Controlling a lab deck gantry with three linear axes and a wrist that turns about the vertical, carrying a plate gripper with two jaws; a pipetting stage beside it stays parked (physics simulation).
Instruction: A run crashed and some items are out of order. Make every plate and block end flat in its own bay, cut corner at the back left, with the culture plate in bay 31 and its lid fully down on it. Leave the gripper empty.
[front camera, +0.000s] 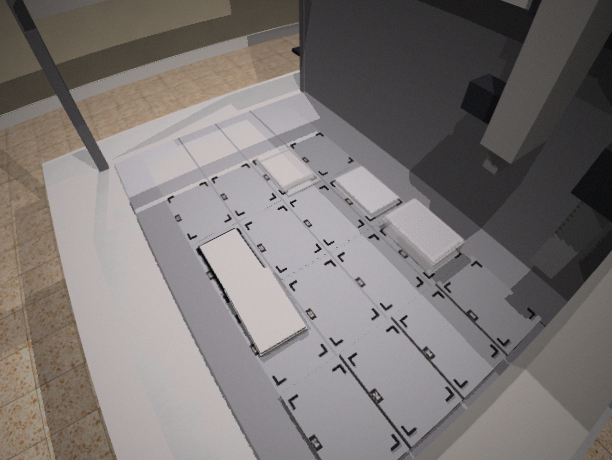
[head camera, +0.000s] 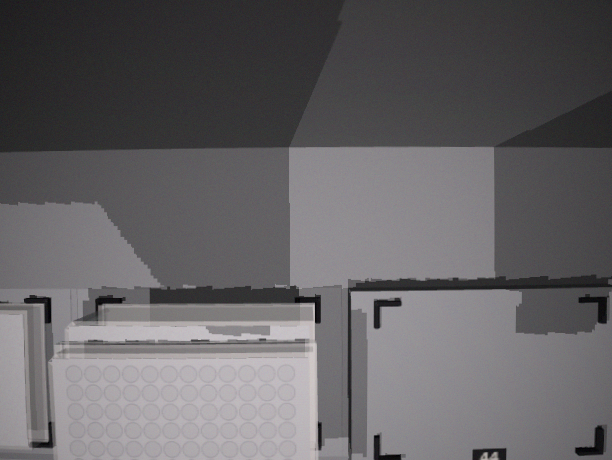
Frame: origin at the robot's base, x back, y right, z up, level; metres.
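Seen in the pictures: gripper, fingertip midpoint: (front camera: 560, 250); robot's base, origin of the base link: (front camera: 169, 199).
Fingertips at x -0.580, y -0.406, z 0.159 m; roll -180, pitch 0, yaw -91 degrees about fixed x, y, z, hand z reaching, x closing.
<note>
Pixels of each thing's top centre, then the offset from my fingertips to it. "spot": a spot on its surface instead.
- bay 12, surface spot: (front camera: 225, 255) spot: dy +0.369, dx +0.365, dz -0.144 m
- bay 13, surface spot: (front camera: 277, 320) spot: dy +0.357, dx +0.202, dz -0.141 m
- pale item, middle of its top: (front camera: 283, 165) dy +0.149, dx +0.516, dz -0.145 m
- white plate, middle of its top: (front camera: 366, 188) dy +0.042, dx +0.352, dz -0.145 m
- taller block with round wells, middle of its top: (head camera: 180, 440) (front camera: 423, 227) dy +0.053, dx +0.188, dz -0.103 m
- Bay 44's label, surface spot: (head camera: 489, 454) spot: dy +0.086, dx +0.024, dz -0.144 m
In the front view a long pale surface spans bays 12 and 13. Its part in bay 12 (front camera: 225, 255) has dark edges, and its part in bay 13 (front camera: 277, 320) adjoins it with no seam I can make out. A pale item (front camera: 285, 168) lies at bay 31, with a thin ledge showing along its near right side. A white plate (front camera: 367, 189) (head camera: 11, 380) lies at bay 42. A taller block with round wells (front camera: 425, 232) (head camera: 180, 412) stands at bay 43, with layered edges. I cannot tell which item is the culture plate or its lid. My gripper is not in view.
The parked pipetting stage (front camera: 545, 75) hangs at the right in the front view. The dark back wall (front camera: 380, 75) (head camera: 150, 75) rises behind the bays. Bay 44's label (head camera: 489, 454) shows at the lower right of the head view. A post (front camera: 62, 90) stands at the left.
</note>
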